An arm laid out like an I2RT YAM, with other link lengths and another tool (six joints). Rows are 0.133 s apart.
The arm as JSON. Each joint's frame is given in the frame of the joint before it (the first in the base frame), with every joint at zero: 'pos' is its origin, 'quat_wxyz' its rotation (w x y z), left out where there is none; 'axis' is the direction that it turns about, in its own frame. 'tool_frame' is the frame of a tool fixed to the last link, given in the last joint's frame.
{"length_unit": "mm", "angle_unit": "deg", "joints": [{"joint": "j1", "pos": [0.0, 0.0, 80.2], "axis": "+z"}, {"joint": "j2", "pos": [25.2, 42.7, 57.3], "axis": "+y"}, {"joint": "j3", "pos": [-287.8, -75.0, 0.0], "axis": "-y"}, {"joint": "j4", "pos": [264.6, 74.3, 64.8], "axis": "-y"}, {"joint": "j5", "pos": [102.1, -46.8, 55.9], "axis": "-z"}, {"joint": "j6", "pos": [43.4, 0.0, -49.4], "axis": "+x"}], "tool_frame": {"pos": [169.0, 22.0, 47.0], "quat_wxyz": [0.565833, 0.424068, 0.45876, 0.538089]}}
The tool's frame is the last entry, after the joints.
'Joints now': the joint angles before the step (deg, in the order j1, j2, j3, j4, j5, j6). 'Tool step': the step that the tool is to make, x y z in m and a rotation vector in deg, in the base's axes. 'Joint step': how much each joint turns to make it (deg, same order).
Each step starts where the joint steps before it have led.
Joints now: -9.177 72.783 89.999 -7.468 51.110 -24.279
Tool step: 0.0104 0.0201 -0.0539 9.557 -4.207 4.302
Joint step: 3.941 -2.518 -6.302 -5.801 0.498 16.047
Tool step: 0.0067 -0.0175 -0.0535 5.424 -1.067 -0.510
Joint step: -2.406 -0.511 -7.115 0.483 -2.175 8.508
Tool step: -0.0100 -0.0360 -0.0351 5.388 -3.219 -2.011
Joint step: -5.796 -0.569 -4.831 0.695 -4.547 7.830
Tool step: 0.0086 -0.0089 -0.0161 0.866 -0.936 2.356
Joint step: -2.601 0.252 -3.427 4.126 -5.065 0.353
